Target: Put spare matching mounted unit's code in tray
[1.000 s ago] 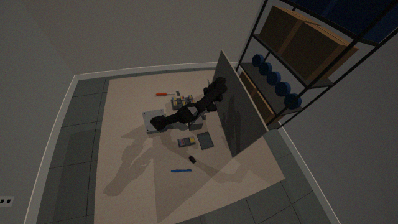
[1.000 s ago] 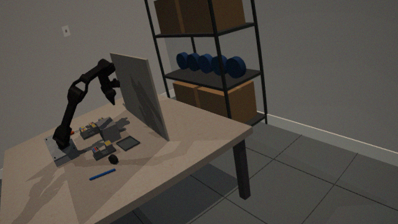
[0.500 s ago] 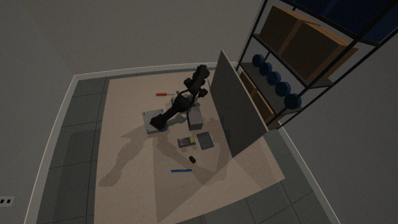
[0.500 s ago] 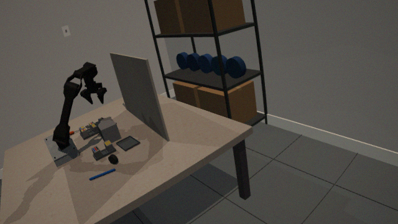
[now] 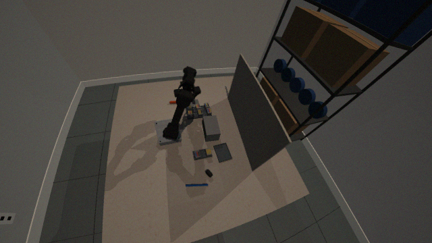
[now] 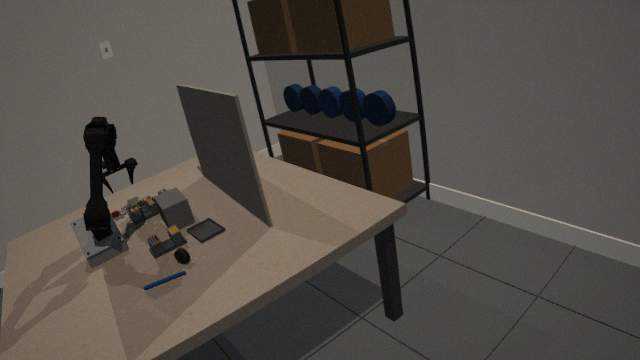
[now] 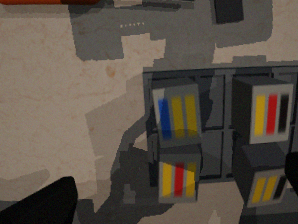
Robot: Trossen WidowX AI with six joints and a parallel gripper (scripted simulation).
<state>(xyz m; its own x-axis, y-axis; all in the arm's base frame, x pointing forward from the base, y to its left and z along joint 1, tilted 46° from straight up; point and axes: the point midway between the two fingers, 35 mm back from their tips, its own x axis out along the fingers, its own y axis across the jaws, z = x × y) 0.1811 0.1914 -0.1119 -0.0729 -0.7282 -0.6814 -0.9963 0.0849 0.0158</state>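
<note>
My gripper tip is now 10 mm short of the grey spare and 90 mm above it. From my gripper tip the other things lie so: rack 80 mm ahead, 40 mm to the right, 130 mm below; then tall grey board 340 mm ahead, 290 mm to the right, 90 mm above; then grey mounted unit 110 mm ahead, 240 mm to the right, 80 mm below.
</note>
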